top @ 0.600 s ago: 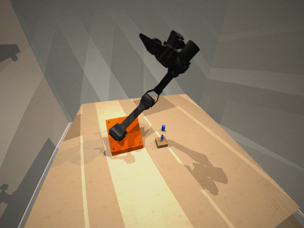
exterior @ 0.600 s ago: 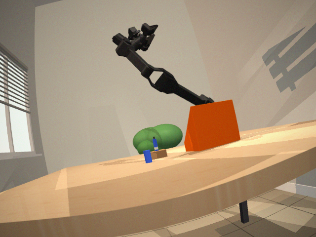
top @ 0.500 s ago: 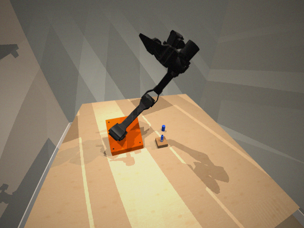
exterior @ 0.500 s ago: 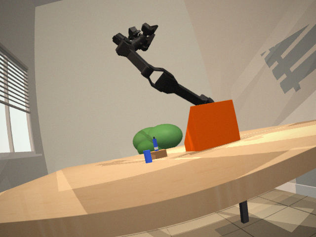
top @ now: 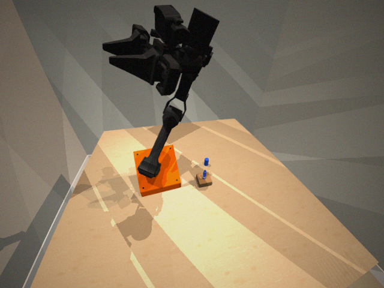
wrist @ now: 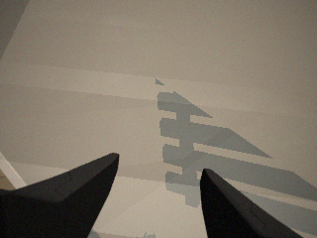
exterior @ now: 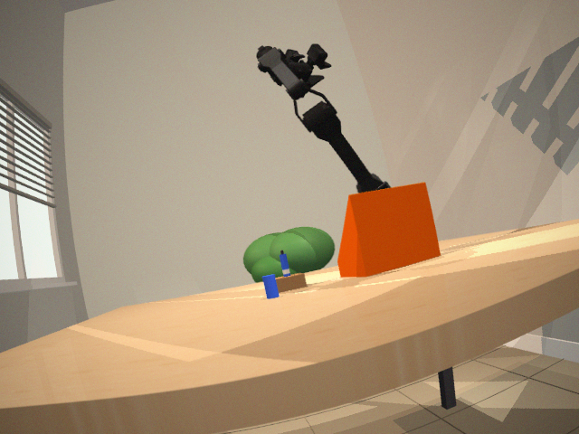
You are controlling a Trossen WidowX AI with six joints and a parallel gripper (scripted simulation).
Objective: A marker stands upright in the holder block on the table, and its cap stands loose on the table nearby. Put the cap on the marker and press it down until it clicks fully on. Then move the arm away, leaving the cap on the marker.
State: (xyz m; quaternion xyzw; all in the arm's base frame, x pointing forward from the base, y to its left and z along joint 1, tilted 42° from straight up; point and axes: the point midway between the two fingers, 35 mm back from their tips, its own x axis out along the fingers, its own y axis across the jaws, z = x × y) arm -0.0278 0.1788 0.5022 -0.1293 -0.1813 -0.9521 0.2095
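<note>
Right now the blue cap is 590 mm below my gripper tip, 310 mm ahead of it and 300 mm to the left of it. Round my gripper tip: wooden holder block (600 mm below, 270 mm ahead, 170 mm to the left).
</note>
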